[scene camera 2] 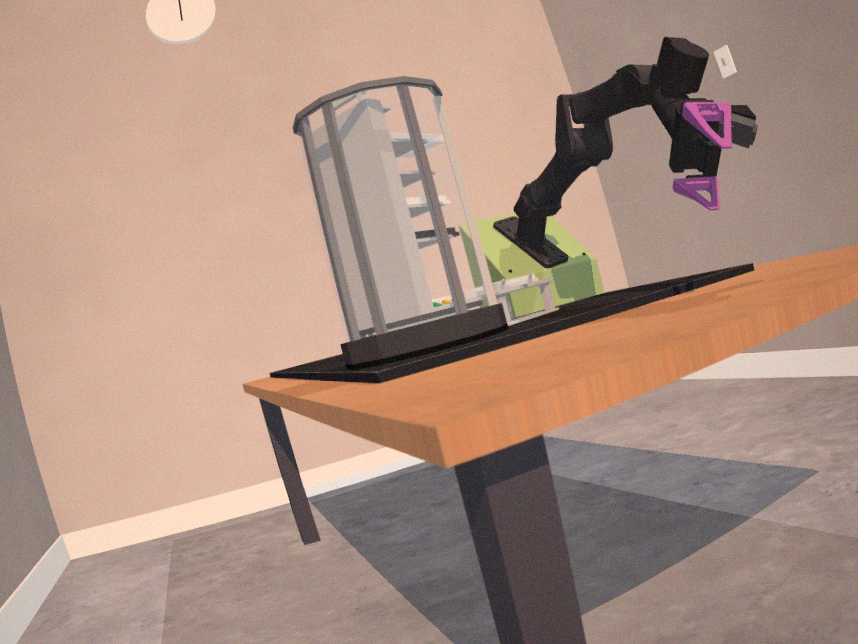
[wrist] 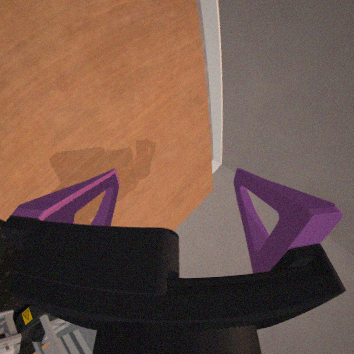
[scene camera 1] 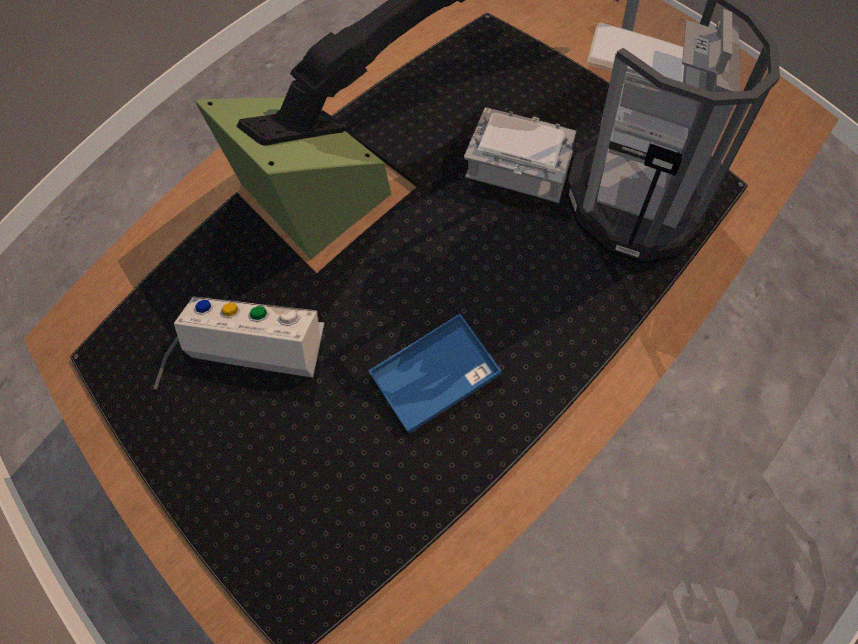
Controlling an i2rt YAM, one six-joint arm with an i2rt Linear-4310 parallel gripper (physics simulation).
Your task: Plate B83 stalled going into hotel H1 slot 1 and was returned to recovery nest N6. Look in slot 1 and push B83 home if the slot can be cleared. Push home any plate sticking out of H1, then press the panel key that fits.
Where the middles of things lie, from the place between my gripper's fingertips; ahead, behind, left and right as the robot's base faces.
Labels:
The grey slotted rack tower (scene camera 2: 404, 256) lies 420 mm to the right of my hand, 260 mm ahead of it and 80 mm above it.

